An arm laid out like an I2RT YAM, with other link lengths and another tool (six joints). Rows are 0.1 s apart.
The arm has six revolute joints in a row. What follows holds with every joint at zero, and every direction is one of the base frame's. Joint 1 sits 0.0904 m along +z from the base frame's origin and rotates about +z. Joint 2 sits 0.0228 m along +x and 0.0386 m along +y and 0.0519 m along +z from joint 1 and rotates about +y. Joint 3 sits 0.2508 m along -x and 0.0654 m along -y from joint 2 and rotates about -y. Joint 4 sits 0.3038 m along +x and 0.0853 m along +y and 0.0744 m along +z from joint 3 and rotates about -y. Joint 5 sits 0.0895 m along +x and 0.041 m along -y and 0.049 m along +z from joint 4 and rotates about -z. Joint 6 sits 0.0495 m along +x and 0.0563 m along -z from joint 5 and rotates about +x. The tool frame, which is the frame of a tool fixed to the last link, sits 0.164 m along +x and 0.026 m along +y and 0.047 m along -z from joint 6; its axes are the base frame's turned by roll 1.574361, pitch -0.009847 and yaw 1.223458 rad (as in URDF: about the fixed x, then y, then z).
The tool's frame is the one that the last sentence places.
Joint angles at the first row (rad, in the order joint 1, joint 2, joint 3, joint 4, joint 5, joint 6):
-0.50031 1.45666 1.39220 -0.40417 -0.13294 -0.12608
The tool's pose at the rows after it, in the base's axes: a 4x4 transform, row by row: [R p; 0 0 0 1], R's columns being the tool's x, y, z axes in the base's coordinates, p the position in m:
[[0.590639 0.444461 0.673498 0.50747], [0.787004 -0.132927 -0.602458 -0.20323], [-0.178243 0.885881 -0.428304 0.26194], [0 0 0 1]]
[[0.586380 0.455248 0.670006 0.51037], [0.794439 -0.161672 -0.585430 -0.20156], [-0.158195 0.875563 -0.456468 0.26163], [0 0 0 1]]
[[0.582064 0.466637 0.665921 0.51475], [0.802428 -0.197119 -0.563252 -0.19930], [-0.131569 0.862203 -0.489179 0.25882], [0 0 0 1]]
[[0.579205 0.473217 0.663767 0.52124], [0.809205 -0.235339 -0.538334 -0.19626], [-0.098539 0.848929 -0.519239 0.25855], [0 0 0 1]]
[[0.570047 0.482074 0.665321 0.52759], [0.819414 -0.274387 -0.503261 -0.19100], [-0.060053 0.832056 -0.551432 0.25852], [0 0 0 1]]
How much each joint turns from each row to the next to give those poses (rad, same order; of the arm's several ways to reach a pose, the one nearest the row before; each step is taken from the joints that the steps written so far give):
-0.00649 0.01831 0.03471 -0.03510 -0.01145 0.01488
-0.00267 0.03052 0.04311 -0.03663 -0.01641 0.01869
-0.00227 0.03701 0.04309 -0.03354 -0.02021 0.02442
0.00000 0.04196 0.05265 -0.03358 -0.02136 0.03052
-0.00038 0.04311 0.05570 -0.03815 -0.03204 0.03014

